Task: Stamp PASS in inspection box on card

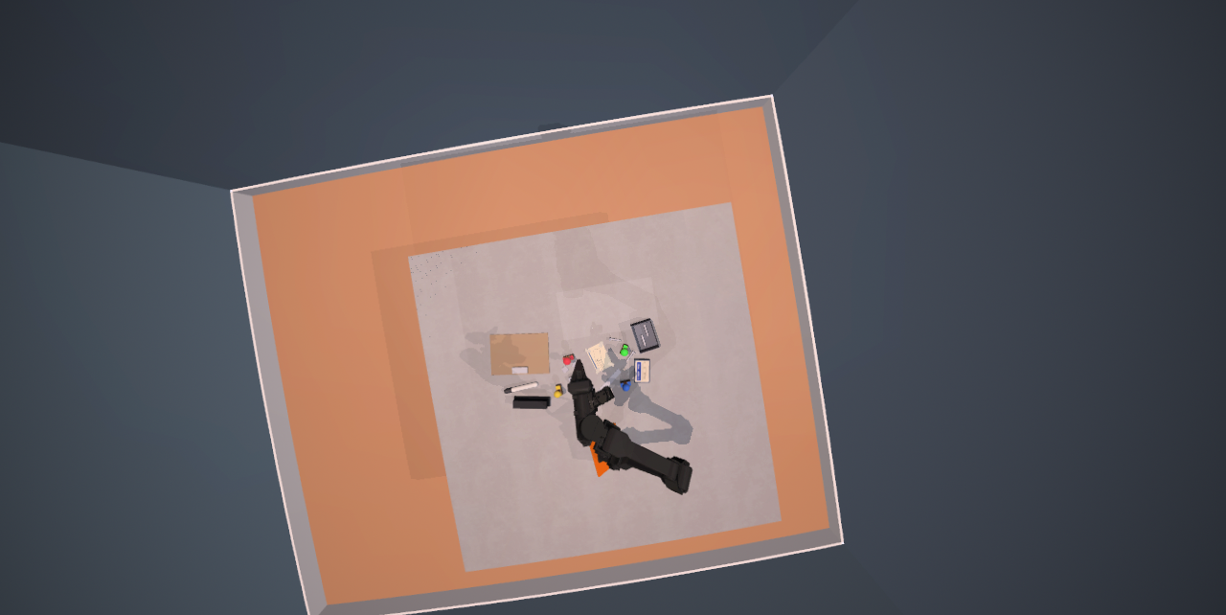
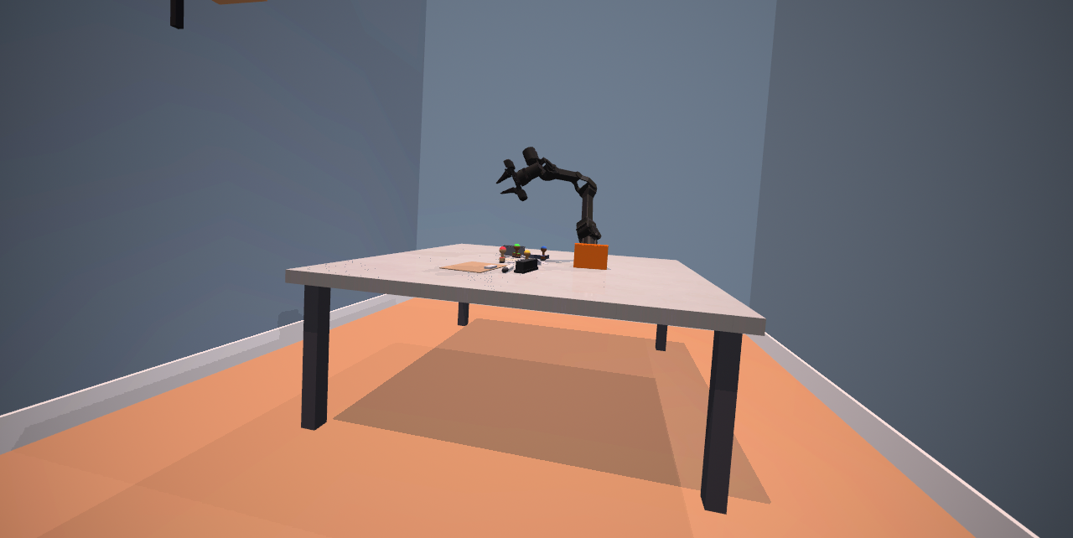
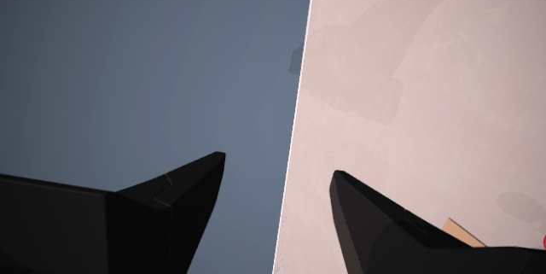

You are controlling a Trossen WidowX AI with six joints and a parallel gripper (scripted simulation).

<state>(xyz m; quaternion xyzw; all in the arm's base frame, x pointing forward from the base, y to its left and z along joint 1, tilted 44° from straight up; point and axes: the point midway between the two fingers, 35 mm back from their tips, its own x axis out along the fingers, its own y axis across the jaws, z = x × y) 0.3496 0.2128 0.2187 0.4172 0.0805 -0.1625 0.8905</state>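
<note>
My gripper tip is 6 cm past the pass stamp, 13 cm to the left of it and 29 cm above it. From my gripper tip the other things lie so: cream card (8 cm behind, 3 cm to the right, 32 cm below); then red stamp (6 cm behind, 8 cm to the left, 29 cm below); then ink pad (17 cm behind, 5 cm to the left, 31 cm below).
</note>
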